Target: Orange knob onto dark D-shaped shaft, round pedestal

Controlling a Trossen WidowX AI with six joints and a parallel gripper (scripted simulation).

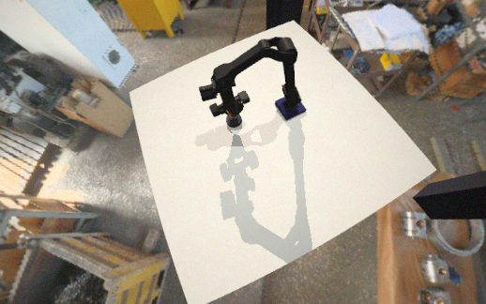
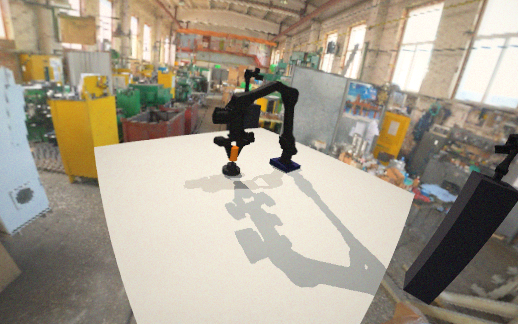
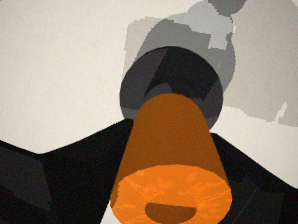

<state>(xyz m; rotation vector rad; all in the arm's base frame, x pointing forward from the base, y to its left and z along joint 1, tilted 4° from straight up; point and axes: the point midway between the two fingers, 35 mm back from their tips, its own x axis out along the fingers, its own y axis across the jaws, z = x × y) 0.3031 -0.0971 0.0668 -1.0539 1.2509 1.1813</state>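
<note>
Right now the pedestal is 4 cm below my gripper tip. The rest, counted from my gripper tip: orange knob: 2 cm above.
</note>
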